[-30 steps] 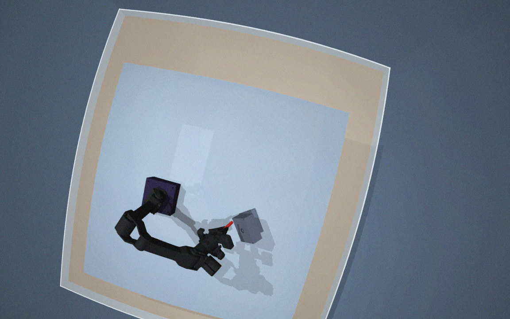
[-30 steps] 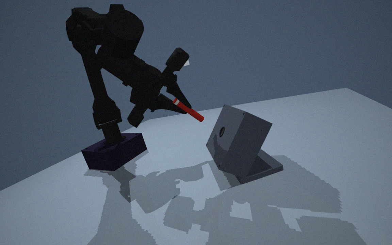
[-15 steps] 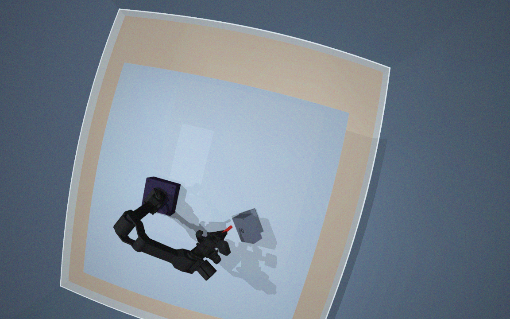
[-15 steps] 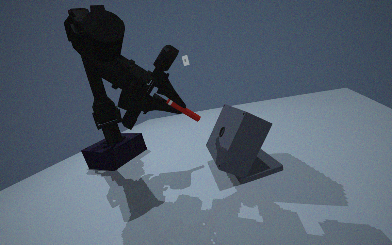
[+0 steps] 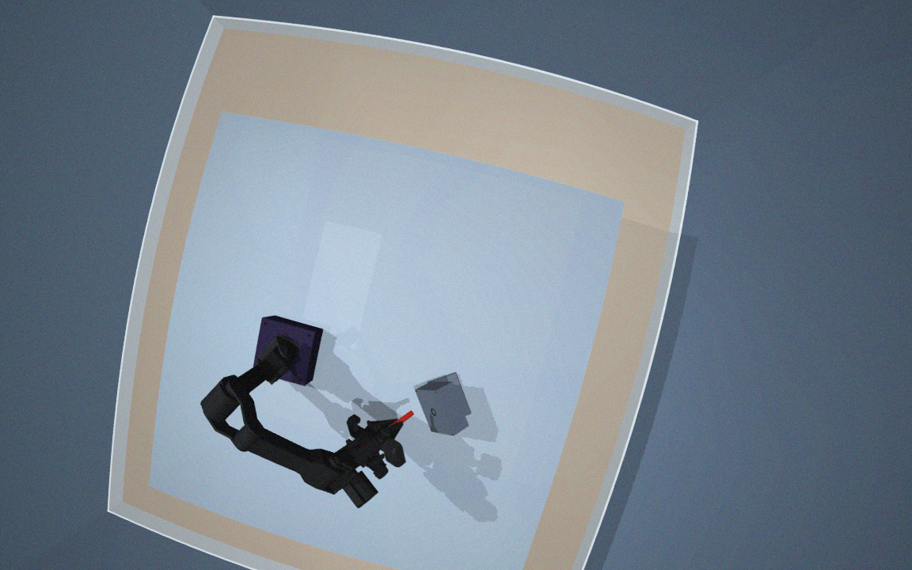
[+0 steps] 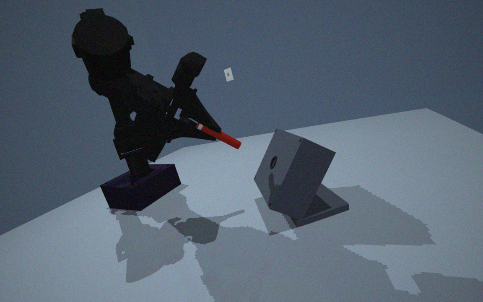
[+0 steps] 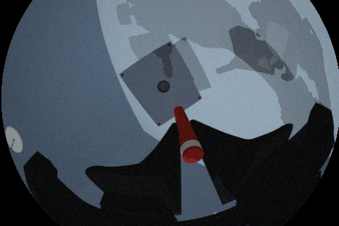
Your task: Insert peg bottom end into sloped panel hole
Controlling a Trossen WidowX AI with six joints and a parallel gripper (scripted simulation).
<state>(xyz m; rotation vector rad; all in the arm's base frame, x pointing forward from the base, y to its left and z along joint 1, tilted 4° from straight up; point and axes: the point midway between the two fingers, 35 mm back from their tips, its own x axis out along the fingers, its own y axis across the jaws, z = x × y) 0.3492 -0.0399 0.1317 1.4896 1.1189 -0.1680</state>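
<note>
The panel lies 90 mm ahead of my gripper tip, 50 mm to the left of it and 80 mm below it. The rest, counted from my gripper tip: red round peg: 10 mm behind, 10 mm to the right, 10 mm above; then flat grey foot plate: 100 mm ahead, 60 mm to the left, 150 mm below.
</note>
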